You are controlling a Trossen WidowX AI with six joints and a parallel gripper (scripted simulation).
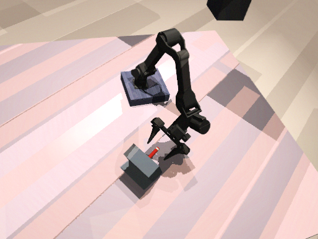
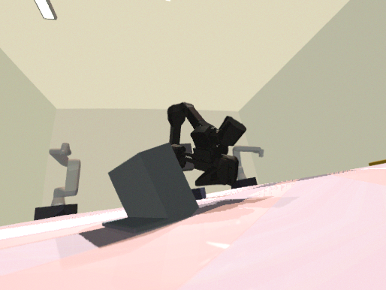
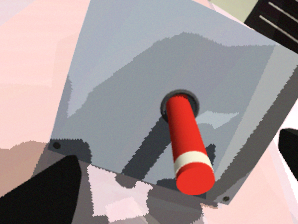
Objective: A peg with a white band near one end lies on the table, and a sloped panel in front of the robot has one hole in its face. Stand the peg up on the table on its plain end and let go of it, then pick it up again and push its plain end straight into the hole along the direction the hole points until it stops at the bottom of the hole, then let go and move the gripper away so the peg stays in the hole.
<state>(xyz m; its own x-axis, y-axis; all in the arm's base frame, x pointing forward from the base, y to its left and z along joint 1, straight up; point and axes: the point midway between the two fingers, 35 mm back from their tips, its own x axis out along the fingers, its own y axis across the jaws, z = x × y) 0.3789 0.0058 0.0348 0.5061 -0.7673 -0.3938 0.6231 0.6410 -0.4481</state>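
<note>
Now: gripper tip 1 cm to the left of the red peg. Also, from my gripper tip: thin flat foot 7 cm to the right, 6 cm below, 5 cm ahead; then sloped panel 5 cm to the right, 3 cm ahead, 2 cm below.
</note>
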